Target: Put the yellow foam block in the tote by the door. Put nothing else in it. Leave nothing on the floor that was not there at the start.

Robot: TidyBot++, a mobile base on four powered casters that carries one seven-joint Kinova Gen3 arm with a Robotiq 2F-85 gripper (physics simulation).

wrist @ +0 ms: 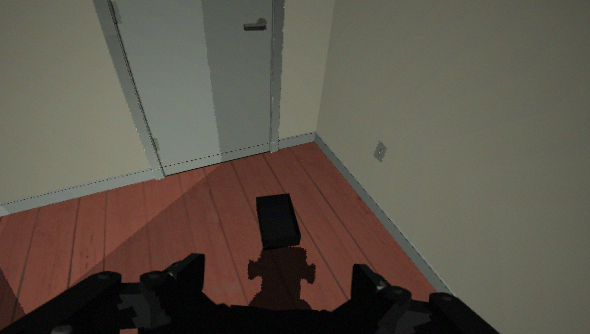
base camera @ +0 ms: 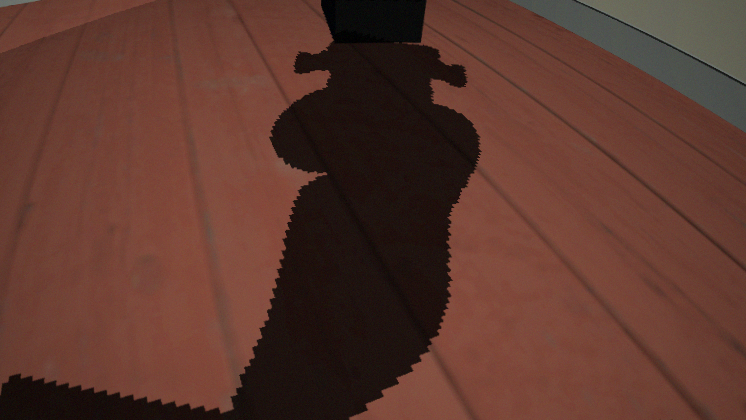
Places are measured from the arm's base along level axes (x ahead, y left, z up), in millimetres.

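Pixels of known places: gripper, fingertip midpoint: [wrist: 278,276].
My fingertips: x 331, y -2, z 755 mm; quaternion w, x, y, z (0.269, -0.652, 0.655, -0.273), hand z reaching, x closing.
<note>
Behind a point stands the place of what it marks.
The tote [base camera: 380,21] @[x 1037, y -5, z -346 mm] [wrist: 280,221] @[x 1210, y 12, z -394 mm] is a black open box on the red plank floor. It stands near the top edge of the base camera view, cut off by that edge, and right of the middle in the wrist view, in front of the door [wrist: 175,75] @[x 1605, y 628, z 292 mm]. Its inside is too dark to tell what it holds. My gripper [wrist: 278,276] @[x 331, y -2, z 755 mm] is open, with no object between its fingers, and the tote shows beyond the fingertips. The yellow foam block does not show in either view.
A beige wall [wrist: 450,100] @[x 1211, y -636, z 461 mm] with a grey baseboard [wrist: 380,215] @[x 1267, y -593, z -354 mm] [base camera: 652,57] @[x 1073, y -689, z -355 mm] runs along the right of the tote and meets the door's wall in a corner. The arm's dark shadow [base camera: 375,234] @[x 438, y -20, z -396 mm] [wrist: 281,285] @[x 825, y -17, z -396 mm] lies on the floor in front of the tote.
</note>
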